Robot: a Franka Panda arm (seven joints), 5 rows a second.
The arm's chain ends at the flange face. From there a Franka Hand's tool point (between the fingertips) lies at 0.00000 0.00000 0.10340 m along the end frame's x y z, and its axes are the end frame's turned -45 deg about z.
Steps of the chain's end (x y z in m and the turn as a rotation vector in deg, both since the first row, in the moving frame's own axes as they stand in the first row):
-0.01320 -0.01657 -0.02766 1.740 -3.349 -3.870
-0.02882 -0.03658 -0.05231 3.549 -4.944 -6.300
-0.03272 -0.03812 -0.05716 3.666 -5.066 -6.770
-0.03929 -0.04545 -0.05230 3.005 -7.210 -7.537
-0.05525 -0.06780 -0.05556 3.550 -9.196 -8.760
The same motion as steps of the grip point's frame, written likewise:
0.00011 -0.02747 -0.02788 3.598 -1.138 -3.870
0.00312 -0.05694 -0.05289 6.005 -0.986 -6.300
0.00138 -0.06108 -0.05777 6.174 -0.990 -6.770
-0.00183 -0.07253 -0.05326 7.223 -2.973 -7.537
0.00049 -0.10258 -0.05708 9.013 -3.992 -8.760

